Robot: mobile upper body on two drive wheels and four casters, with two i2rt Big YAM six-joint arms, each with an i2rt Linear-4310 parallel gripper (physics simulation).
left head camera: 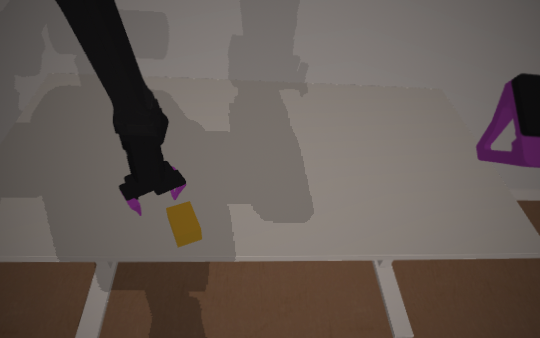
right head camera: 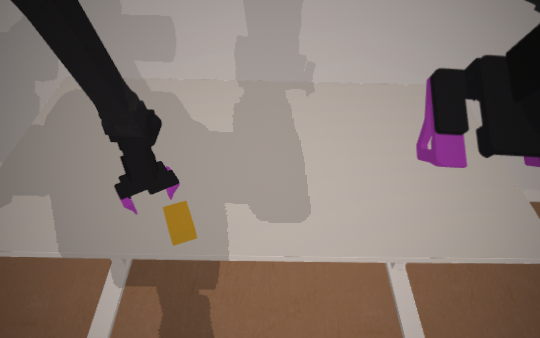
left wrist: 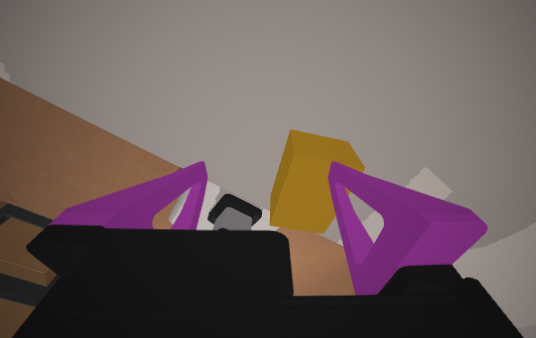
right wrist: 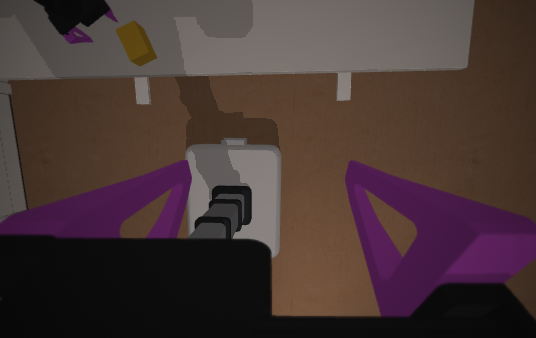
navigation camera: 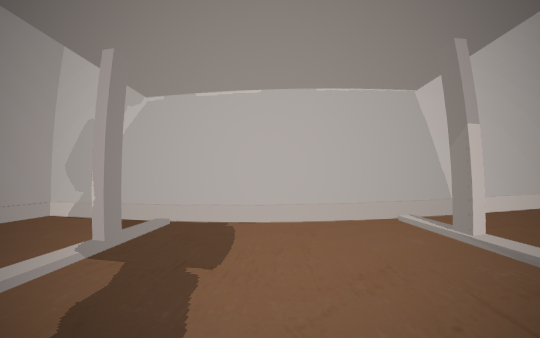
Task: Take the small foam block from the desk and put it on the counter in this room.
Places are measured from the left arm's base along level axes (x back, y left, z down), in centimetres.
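Where they show: left gripper, fingertip midpoint: (left head camera: pixel 157 206) (right head camera: pixel 153 205) (left wrist: pixel 267 169) (right wrist: pixel 103 30); right gripper, fingertip midpoint: (left head camera: pixel 525 155) (right head camera: pixel 472 155) (right wrist: pixel 268 169).
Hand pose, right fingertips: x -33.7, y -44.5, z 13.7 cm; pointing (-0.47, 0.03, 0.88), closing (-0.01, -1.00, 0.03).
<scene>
After its pixels a point has its place.
The yellow-orange foam block (left head camera: pixel 183 224) @[y -5.0, x -60.4, z 64.5 cm] (right head camera: pixel 180 223) @[y -5.6, x -60.4, z 64.5 cm] (left wrist: pixel 303 192) @[y -3.4, x -62.5, z 64.5 cm] (right wrist: pixel 134 42) @[y -5.3, x -61.8, z 64.5 cm] lies on the white desk (left head camera: pixel 380 175) @[y -60.1, x -83.0, z 69.0 cm] (right head camera: pixel 370 200) @[y -54.7, x -73.5, z 69.0 cm] (right wrist: pixel 325 40) @[y -59.2, x -64.2, z 69.0 cm], near its front edge. My left gripper (left head camera: pixel 157 207) @[y 1.5, x -64.0, z 62.3 cm] (right head camera: pixel 153 206) @[y 1.5, x -64.0, z 62.3 cm] (left wrist: pixel 267 169) @[y 1.5, x -64.0, z 62.3 cm] (right wrist: pixel 104 30) @[y 1.5, x -64.0, z 62.3 cm] is open and empty. It is beside the block, up and to the left of it in the head views. In the left wrist view the right-hand finger overlaps the block; whether they touch cannot be told. My right gripper (right head camera: pixel 495 162) @[y -44.5, x -33.7, z 13.7 cm] (right wrist: pixel 268 169) @[y -44.5, x -33.7, z 13.7 cm] is open and empty, off at the right in the head views. The counter cannot be made out.
White desk legs (navigation camera: pixel 107 150) @[y 36.2, x -88.7, z 108.4 cm] (navigation camera: pixel 462 150) @[y -83.1, x -93.4, z 110.7 cm] stand at both sides in the navigation view, with a pale wall (navigation camera: pixel 280 150) @[y -21.6, x -134.4, z 103.8 cm] behind. The robot's white base (right wrist: pixel 260 200) @[y -37.8, x -2.6, z 115.0 cm] stands on the brown floor (right wrist: pixel 310 130) @[y -67.4, x -41.4, z 141.0 cm]. A pale panel (right wrist: pixel 10 155) @[y 125.0, x -23.0, z 135.8 cm] shows at the far left.
</scene>
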